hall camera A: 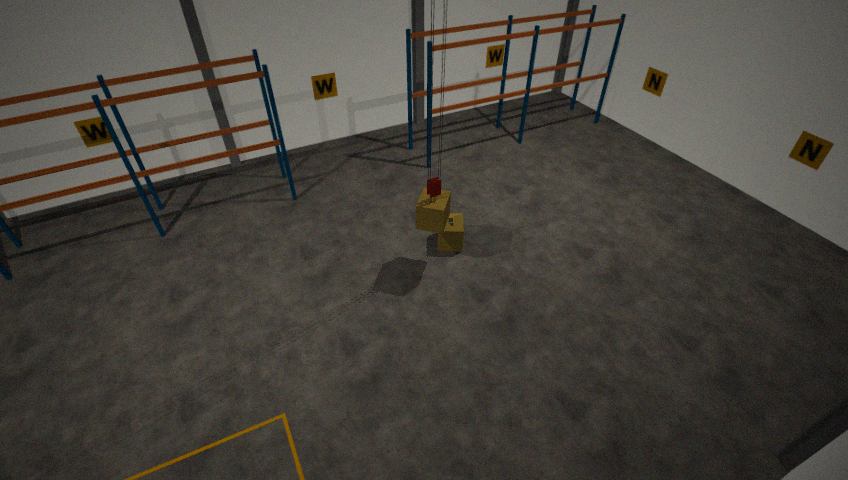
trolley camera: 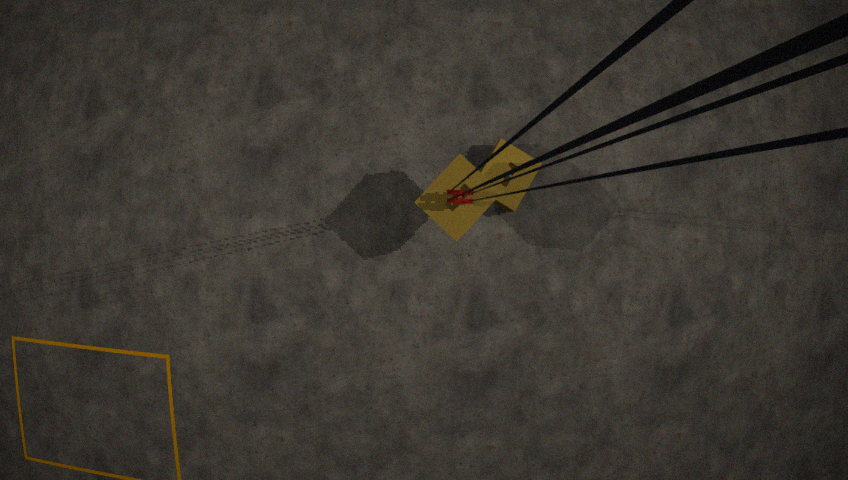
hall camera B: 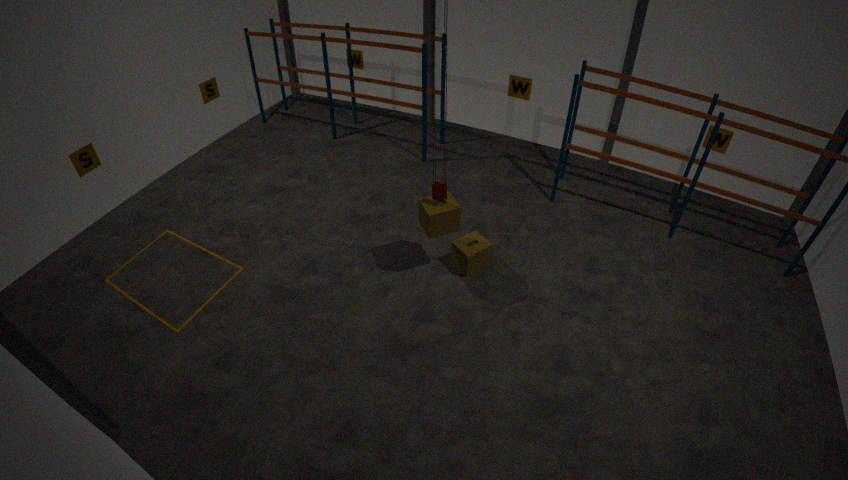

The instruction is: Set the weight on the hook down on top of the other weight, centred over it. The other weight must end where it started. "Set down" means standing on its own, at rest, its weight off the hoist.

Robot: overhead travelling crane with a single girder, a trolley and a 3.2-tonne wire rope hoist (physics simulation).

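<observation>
My red hook block (hall camera A: 433, 187) (hall camera B: 439, 190) (trolley camera: 459, 196) holds a yellow block weight (hall camera A: 431, 218) (hall camera B: 440, 222) (trolley camera: 455, 223), which hangs upright in the air; the hook's tip is too small to make out. The other yellow weight (hall camera A: 451, 237) (hall camera B: 471, 255) (trolley camera: 518, 183) stands on the floor, with a small dark fitting on top. The hung weight is off to one side of it: left in both hall views, left and a little lower in the trolley view, where it covers one corner of it. In hall camera B the two show apart.
Blue and orange racks (hall camera A: 148, 208) (hall camera A: 530, 71) (hall camera B: 326, 65) (hall camera B: 683, 208) stand along the W wall. A yellow outlined rectangle (hall camera A: 208, 446) (hall camera B: 205, 249) (trolley camera: 89, 347) is marked on the floor. The hung weight's shadow (hall camera A: 399, 276) (hall camera B: 399, 255) (trolley camera: 377, 215) lies left of both weights.
</observation>
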